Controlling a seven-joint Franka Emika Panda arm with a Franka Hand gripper.
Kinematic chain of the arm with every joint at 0, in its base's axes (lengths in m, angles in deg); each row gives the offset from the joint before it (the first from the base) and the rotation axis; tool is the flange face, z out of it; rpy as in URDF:
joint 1: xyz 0 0 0.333 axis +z
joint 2: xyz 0 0 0 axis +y
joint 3: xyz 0 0 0.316 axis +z
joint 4: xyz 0.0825 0 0 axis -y
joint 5: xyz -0.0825 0 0.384 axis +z
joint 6: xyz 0 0 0 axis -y
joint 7: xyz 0.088 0 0 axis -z
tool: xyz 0 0 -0.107 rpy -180 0 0
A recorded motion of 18 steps. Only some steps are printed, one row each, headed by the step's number.
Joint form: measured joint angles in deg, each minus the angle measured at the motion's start. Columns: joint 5, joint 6, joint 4, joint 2, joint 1, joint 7, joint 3.
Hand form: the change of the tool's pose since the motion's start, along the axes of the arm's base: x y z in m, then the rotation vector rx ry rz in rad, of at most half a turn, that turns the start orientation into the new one. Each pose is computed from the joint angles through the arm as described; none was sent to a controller.
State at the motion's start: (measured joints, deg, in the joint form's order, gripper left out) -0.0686 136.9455 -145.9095 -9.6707 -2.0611 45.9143 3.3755
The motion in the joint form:
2: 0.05 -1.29 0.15 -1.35 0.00 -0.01 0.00
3: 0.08 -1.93 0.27 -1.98 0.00 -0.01 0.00
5: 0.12 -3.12 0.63 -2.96 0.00 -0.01 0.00
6: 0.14 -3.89 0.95 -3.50 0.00 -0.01 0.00
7: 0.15 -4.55 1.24 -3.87 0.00 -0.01 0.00
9: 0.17 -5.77 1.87 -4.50 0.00 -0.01 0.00
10: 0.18 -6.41 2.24 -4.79 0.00 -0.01 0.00
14: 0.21 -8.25 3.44 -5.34 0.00 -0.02 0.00
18: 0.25 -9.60 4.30 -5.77 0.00 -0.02 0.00
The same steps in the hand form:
2: -0.0016 0.0000 0.0095 -0.0007 -0.0036 -0.0007
3: -0.0023 0.0000 0.0142 -0.0009 -0.0056 -0.0011
5: -0.0028 0.0000 0.0225 -0.0013 -0.0082 -0.0018
6: -0.0028 0.0000 0.0278 -0.0016 -0.0097 -0.0021
7: -0.0027 0.0001 0.0318 -0.0018 -0.0097 -0.0023
9: -0.0021 0.0002 0.0395 -0.0021 -0.0104 -0.0027
10: -0.0016 0.0002 0.0436 -0.0023 -0.0108 -0.0028
14: 0.0004 0.0004 0.0542 -0.0024 -0.0092 -0.0031
18: 0.0015 0.0005 0.0621 -0.0022 -0.0081 -0.0036

